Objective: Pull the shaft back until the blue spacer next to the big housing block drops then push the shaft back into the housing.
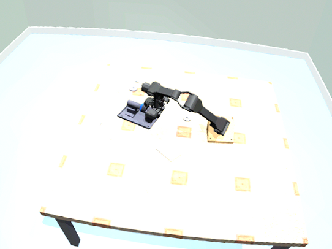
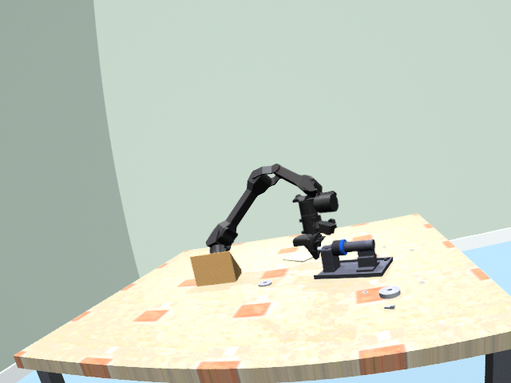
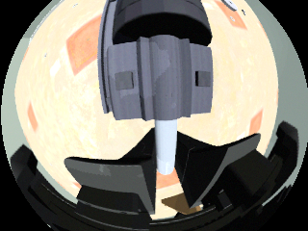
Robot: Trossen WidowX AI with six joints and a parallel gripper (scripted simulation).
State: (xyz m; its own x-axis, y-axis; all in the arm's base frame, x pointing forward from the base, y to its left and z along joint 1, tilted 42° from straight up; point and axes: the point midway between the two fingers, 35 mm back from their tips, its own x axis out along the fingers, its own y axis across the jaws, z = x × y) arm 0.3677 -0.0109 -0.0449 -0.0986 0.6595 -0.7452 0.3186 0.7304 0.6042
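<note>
Right now my gripper tip is 70 mm short of the steel shaft, 20 mm to the left of it and 30 mm below it. Round my gripper tip: dark spacer (80 mm ahead, 30 mm to the right, 30 mm above); pale sheet (100 mm behind, 210 mm to the left, 40 mm below); blue spacer (100 mm ahead, 30 mm to the right, 30 mm above).
</note>
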